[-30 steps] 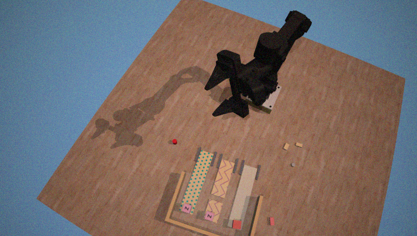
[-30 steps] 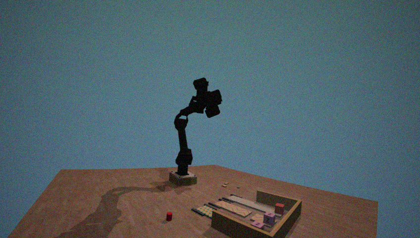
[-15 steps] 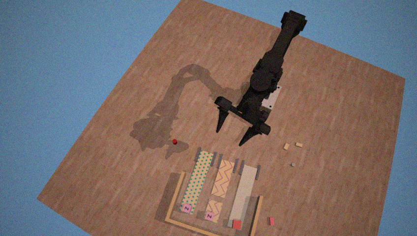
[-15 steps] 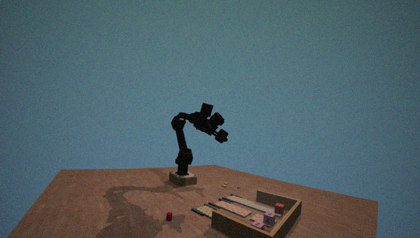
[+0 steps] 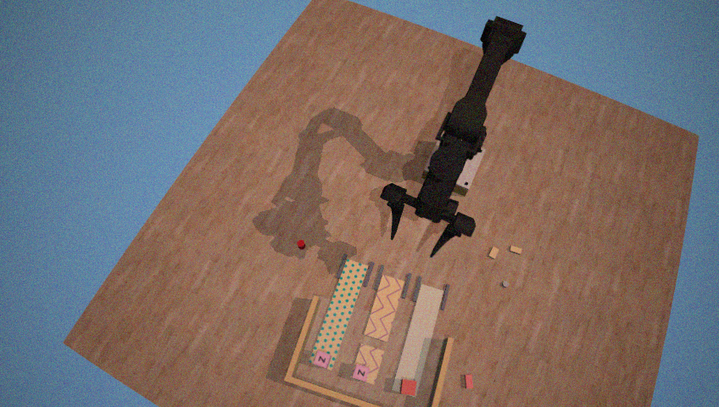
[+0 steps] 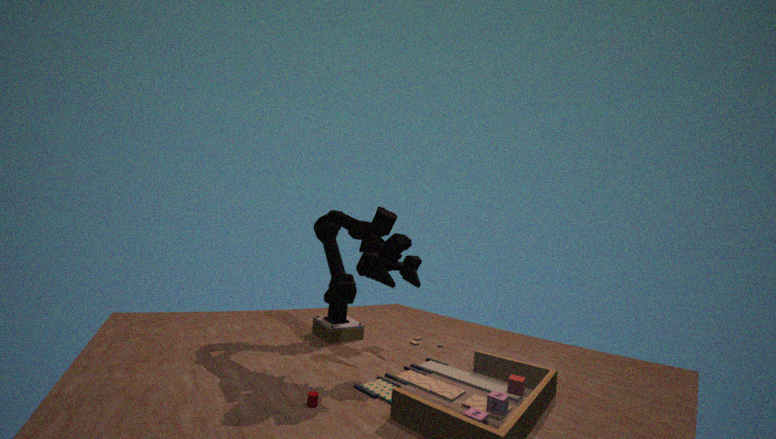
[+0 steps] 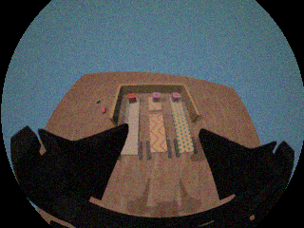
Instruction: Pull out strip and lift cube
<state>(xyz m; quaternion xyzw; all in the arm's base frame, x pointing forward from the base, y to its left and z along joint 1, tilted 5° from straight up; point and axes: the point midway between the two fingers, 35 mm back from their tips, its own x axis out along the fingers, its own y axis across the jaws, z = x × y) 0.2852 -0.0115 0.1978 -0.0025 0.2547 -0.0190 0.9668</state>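
Now: the red cylinder 25 cm to the right of my gripper tip, 20 cm below it and 3 cm ahead of it.
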